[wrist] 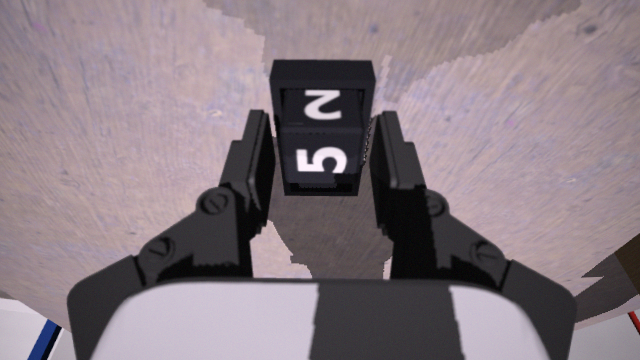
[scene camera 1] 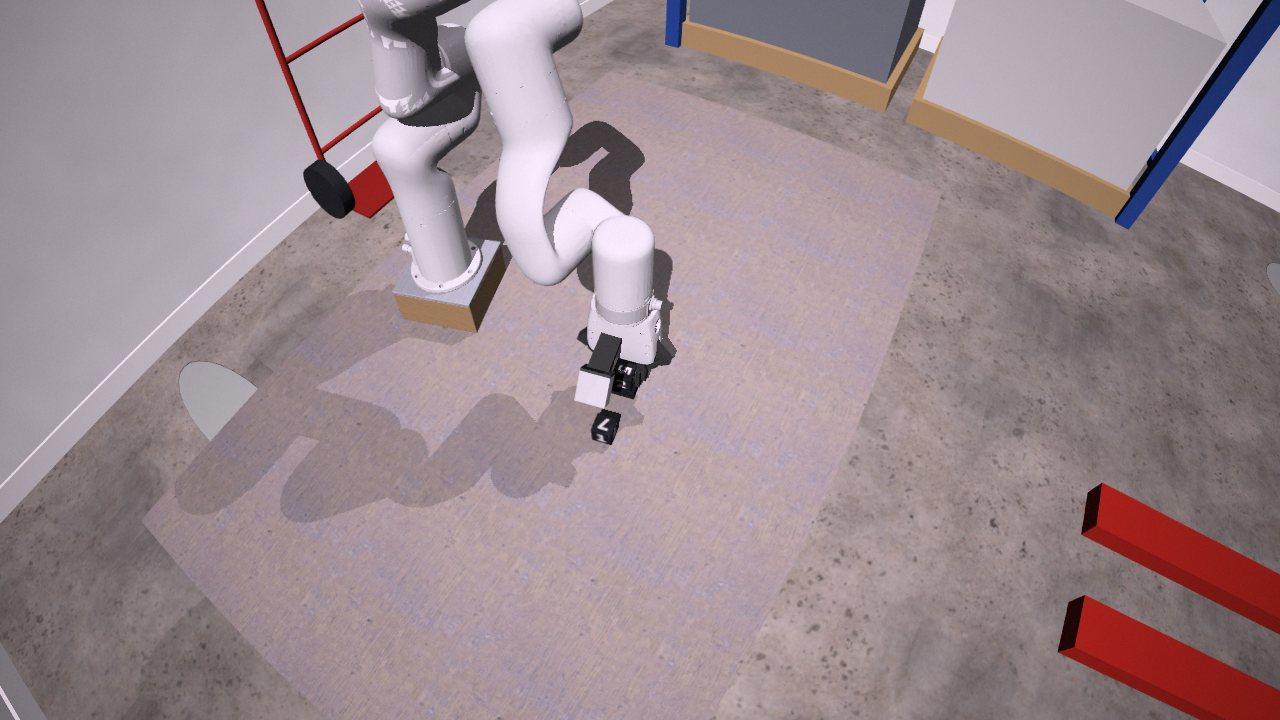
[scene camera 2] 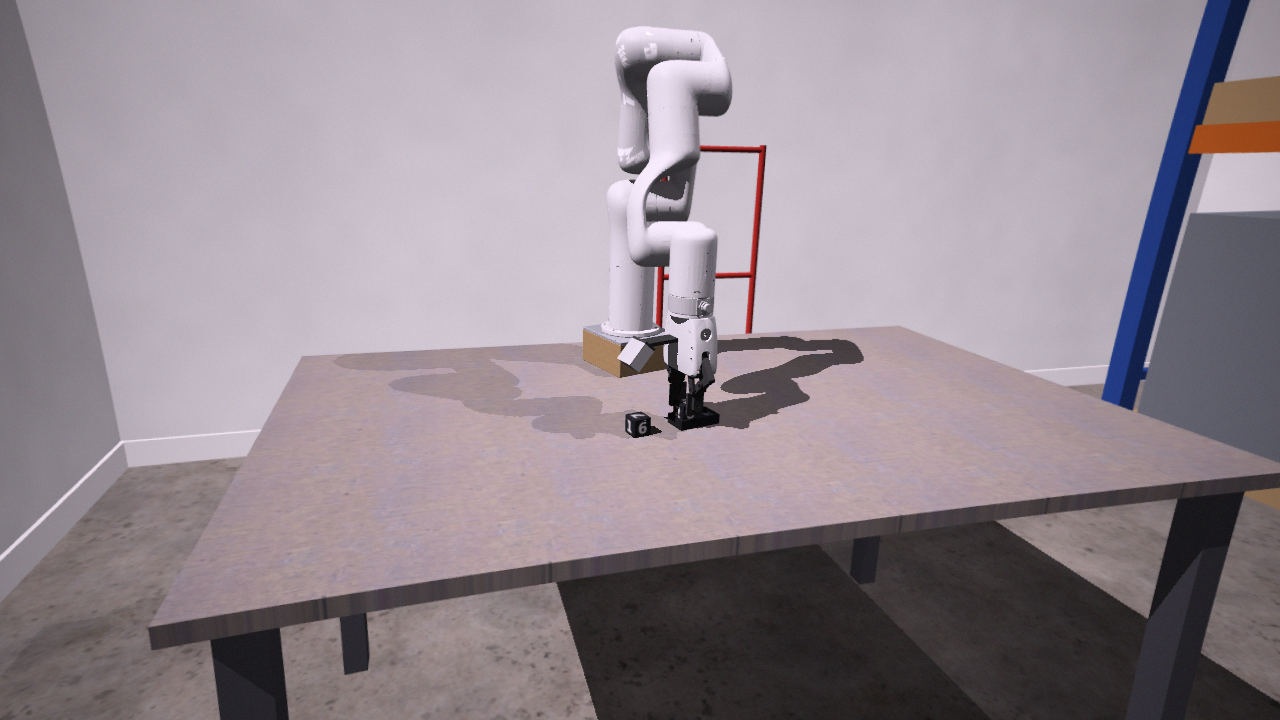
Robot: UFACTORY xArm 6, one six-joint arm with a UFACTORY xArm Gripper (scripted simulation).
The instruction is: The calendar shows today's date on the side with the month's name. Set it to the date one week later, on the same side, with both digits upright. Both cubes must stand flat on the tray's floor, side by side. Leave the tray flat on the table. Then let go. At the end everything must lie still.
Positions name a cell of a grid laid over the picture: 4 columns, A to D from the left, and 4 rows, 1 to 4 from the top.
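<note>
Gripper, mine (scene camera 2: C3), (scene camera 1: B3), (wrist: C2). Black digit cube (wrist: C2). Black tray (wrist: B1).
</note>
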